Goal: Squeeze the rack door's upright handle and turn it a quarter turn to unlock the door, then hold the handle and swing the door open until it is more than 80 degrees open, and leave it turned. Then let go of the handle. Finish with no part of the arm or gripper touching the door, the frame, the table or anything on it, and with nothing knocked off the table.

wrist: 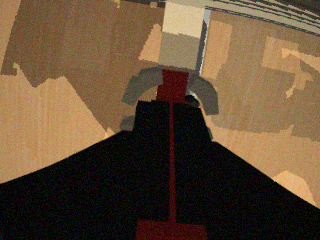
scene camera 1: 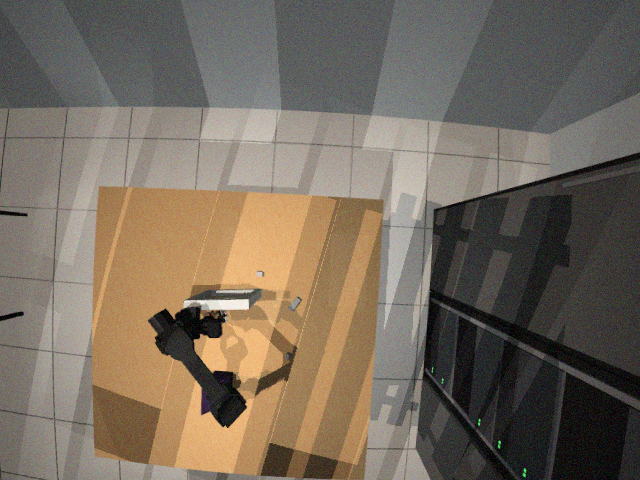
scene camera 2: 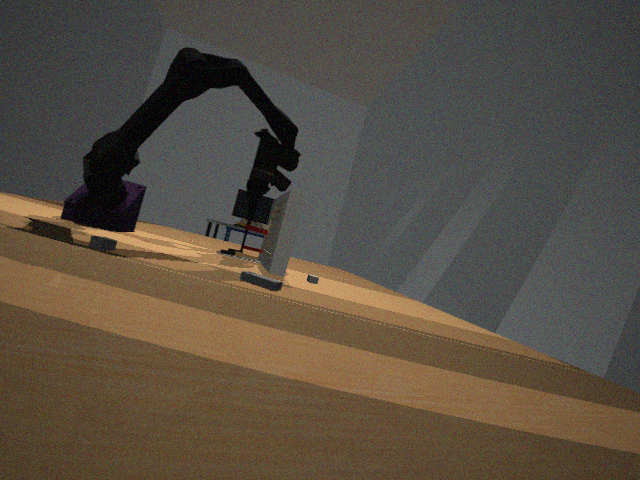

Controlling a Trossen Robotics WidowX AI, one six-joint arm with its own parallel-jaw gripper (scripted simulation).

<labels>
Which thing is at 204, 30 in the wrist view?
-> A grey rack.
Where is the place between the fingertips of my gripper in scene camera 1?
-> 206, 320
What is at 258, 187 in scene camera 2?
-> My gripper.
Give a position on a grey rack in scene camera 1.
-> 202, 301
</labels>
